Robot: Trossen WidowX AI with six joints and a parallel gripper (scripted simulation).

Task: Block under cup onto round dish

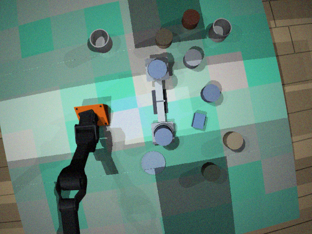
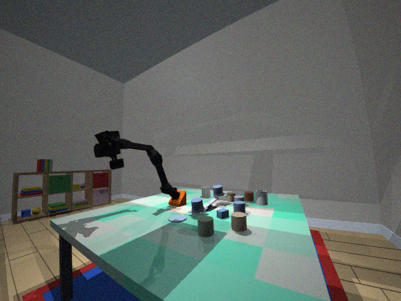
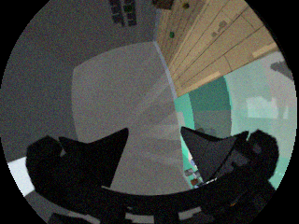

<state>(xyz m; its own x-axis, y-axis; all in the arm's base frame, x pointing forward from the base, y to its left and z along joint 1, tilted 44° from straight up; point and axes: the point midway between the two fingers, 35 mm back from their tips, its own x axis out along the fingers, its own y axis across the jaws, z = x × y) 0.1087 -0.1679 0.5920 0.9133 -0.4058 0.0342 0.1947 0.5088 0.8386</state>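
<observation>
Right now the grey block is 40 cm to the left of my gripper tip, 34 cm below it and 18 cm ahead of it. The rest, counted from my gripper tip: round dish 38 cm below, 29 cm to the left, 11 cm ahead; then blue cuboid 41 cm to the left, 36 cm below, 33 cm ahead.
</observation>
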